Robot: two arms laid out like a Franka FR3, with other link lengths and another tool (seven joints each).
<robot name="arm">
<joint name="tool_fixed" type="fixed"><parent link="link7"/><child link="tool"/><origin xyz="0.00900 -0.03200 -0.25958" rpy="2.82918 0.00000 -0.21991"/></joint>
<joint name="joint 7" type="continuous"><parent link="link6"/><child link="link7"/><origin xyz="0.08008 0.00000 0.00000"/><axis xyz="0 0 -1"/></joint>
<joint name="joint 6" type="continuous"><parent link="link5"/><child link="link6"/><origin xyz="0.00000 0.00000 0.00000"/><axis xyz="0 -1 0"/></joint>
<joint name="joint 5" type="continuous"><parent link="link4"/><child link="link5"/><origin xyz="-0.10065 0.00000 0.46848"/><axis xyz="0 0 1"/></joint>
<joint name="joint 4" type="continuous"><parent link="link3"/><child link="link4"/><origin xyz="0.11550 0.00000 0.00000"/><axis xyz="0 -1 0"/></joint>
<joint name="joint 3" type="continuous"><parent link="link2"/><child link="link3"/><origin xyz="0.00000 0.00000 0.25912"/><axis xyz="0 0 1"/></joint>
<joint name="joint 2" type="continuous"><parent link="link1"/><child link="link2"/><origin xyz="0.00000 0.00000 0.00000"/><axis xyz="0 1 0"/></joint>
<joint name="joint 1" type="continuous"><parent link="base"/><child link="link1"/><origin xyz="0.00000 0.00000 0.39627"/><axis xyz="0 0 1"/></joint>
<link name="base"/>
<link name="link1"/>
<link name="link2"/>
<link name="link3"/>
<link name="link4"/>
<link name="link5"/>
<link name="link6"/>
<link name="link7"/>
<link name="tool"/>
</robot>
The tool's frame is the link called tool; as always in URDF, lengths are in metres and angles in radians. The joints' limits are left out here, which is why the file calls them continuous.
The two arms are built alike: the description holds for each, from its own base.
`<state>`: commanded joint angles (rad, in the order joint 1, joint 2, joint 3, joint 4, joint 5, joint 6, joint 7); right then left.
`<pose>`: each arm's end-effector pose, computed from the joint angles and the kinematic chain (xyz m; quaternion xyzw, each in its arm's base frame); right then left.
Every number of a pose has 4 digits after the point. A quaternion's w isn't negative.
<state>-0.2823 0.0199 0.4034 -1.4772 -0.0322 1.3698 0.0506 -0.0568 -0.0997 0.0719 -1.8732 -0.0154 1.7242 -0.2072</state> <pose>0.6344 0.0347 0.5212 0.9792 -0.0663 -0.0704 0.1785 0.6514 -0.0235 0.4064 0.9857 0.0061 -0.0240 0.1669</pose>
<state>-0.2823 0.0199 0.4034 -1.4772 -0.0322 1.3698 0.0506 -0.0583 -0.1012 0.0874 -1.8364 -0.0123 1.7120 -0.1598</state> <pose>0.6344 0.0347 0.5212 0.9792 -0.0663 -0.0704 0.1785 0.6561 -0.0141 0.4271 0.9859 -0.0129 -0.0135 0.1664</pose>
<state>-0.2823 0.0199 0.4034 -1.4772 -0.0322 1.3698 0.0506 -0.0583 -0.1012 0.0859 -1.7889 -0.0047 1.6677 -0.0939</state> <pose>0.6344 0.0347 0.5212 0.9792 -0.0663 -0.0704 0.1785 0.6532 -0.0140 0.4499 0.9854 -0.0471 -0.0172 0.1627</pose>
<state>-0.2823 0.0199 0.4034 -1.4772 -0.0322 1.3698 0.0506 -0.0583 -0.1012 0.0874 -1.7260 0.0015 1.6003 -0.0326</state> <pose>0.6344 0.0347 0.5212 0.9792 -0.0663 -0.0704 0.1785 0.6463 -0.0121 0.4792 0.9839 -0.0765 -0.0242 0.1600</pose>
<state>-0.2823 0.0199 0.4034 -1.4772 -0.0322 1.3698 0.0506 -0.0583 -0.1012 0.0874 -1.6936 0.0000 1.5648 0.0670</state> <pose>0.6344 0.0347 0.5212 0.9792 -0.0663 -0.0704 0.1785 0.6397 -0.0133 0.4944 0.9785 -0.1252 -0.0330 0.1607</pose>
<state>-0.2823 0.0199 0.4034 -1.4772 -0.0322 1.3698 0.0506 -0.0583 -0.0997 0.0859 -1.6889 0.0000 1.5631 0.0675</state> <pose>0.6344 0.0347 0.5212 0.9792 -0.0663 -0.0704 0.1785 0.6401 -0.0143 0.4959 0.9784 -0.1263 -0.0324 0.1605</pose>
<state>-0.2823 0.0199 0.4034 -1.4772 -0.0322 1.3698 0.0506 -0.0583 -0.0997 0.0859 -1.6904 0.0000 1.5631 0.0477</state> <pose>0.6344 0.0347 0.5212 0.9792 -0.0663 -0.0704 0.1785 0.6405 -0.0142 0.4950 0.9796 -0.1165 -0.0317 0.1606</pose>
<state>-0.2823 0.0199 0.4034 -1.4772 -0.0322 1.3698 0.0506 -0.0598 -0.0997 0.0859 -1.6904 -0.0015 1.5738 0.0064</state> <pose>0.6344 0.0347 0.5212 0.9792 -0.0663 -0.0704 0.1785 0.6446 -0.0151 0.4959 0.9819 -0.0977 -0.0234 0.1608</pose>
